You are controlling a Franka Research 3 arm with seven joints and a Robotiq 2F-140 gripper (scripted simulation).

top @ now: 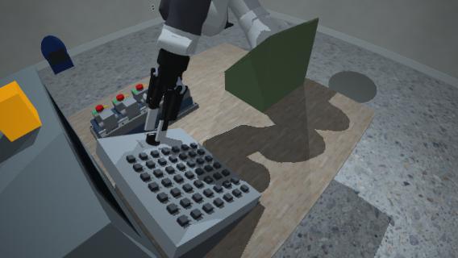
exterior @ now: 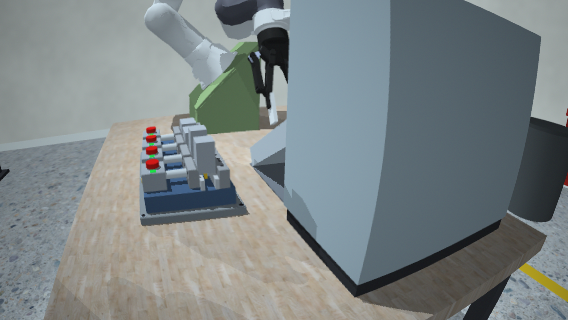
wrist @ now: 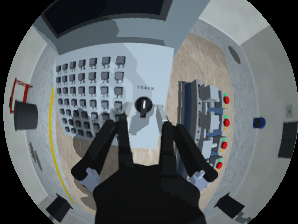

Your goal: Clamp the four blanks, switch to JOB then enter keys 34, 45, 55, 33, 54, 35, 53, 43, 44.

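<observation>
My hand is 30 mm above the black selector knob and 20 mm short of it. From my hand the other things lie so: grey keypad (110 mm to the left, 80 mm below, 50 mm ahead); key (190 mm to the left, 40 mm below, 30 mm ahead).
</observation>
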